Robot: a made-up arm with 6 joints. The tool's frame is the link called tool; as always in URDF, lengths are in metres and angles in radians.
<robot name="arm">
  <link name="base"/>
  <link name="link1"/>
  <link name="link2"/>
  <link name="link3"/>
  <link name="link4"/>
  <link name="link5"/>
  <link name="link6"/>
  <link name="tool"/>
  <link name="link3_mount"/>
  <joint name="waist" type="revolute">
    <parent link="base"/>
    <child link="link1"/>
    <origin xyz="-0.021 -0.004 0.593" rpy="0 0 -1.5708"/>
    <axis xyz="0 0 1"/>
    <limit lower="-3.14" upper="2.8"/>
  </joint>
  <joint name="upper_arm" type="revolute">
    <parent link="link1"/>
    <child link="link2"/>
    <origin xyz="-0.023 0.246 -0.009" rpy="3.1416 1.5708 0"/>
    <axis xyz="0 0 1"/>
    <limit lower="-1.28" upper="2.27"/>
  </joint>
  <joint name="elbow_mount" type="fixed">
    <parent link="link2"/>
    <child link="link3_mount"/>
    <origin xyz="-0.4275 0.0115 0.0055" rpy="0 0 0"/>
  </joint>
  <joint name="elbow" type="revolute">
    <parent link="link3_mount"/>
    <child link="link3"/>
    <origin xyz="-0.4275 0.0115 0.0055" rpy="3.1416 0 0"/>
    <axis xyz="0 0 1"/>
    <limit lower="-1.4" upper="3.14"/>
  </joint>
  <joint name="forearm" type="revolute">
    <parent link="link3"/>
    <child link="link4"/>
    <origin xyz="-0.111 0.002 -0.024" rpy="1.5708 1.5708 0"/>
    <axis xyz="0 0 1"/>
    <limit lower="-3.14" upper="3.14"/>
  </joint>
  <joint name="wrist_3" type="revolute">
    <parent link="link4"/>
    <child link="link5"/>
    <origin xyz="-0.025 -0.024 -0.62" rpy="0 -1.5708 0"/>
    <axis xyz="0 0 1"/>
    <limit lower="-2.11" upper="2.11"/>
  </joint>
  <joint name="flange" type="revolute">
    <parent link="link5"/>
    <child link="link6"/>
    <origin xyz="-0.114 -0.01 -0.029" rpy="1.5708 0 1.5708"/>
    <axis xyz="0 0 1"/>
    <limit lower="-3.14" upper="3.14"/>
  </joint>
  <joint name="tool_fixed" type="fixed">
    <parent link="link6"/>
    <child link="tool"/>
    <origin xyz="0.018 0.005 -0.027" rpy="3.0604 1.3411 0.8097"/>
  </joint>
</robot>
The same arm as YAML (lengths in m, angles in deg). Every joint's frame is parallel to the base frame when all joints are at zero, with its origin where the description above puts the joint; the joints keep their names.
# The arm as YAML. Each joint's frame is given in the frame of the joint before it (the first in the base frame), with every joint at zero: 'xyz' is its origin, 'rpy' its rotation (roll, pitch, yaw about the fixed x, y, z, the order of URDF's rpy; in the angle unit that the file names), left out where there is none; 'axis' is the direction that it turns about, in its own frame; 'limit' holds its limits. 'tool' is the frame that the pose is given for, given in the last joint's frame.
units:
  length: m
  angle: deg
joints:
  - name: waist
    type: revolute
    origin:
      xyz: [-0.021, -0.004, 0.593]
    axis: [0.0, 0.0, 1.0]
    limit:
      lower: -179.91
      upper: 160.43
  - name: upper_arm
    type: revolute
    origin:
      xyz: [0.246, 0.023, -0.009]
    axis: [0.0, 1.0, 0.0]
    limit:
      lower: -73.34
      upper: 130.06
  - name: elbow
    type: revolute
    origin:
      xyz: [-0.023, 0.011, 0.855]
    axis: [0.0, -1.0, 0.0]
    limit:
      lower: -80.21
      upper: 179.91
  - name: forearm
    type: revolute
    origin:
      xyz: [0.002, 0.024, 0.111]
    axis: [-1.0, 0.0, 0.0]
    limit:
      lower: -179.91
      upper: 179.91
  - name: wrist_3
    type: revolute
    origin:
      xyz: [0.62, -0.025, 0.024]
    axis: [0.0, -1.0, 0.0]
    limit:
      lower: -120.89
      upper: 120.89
  - name: flange
    type: revolute
    origin:
      xyz: [0.114, 0.029, 0.01]
    axis: [-1.0, 0.0, 0.0]
    limit:
      lower: -179.91
      upper: 179.91
tool:
  origin:
    xyz: [0.027, -0.005, -0.018]
    rpy: [-51.8, 9.03, -9.61]

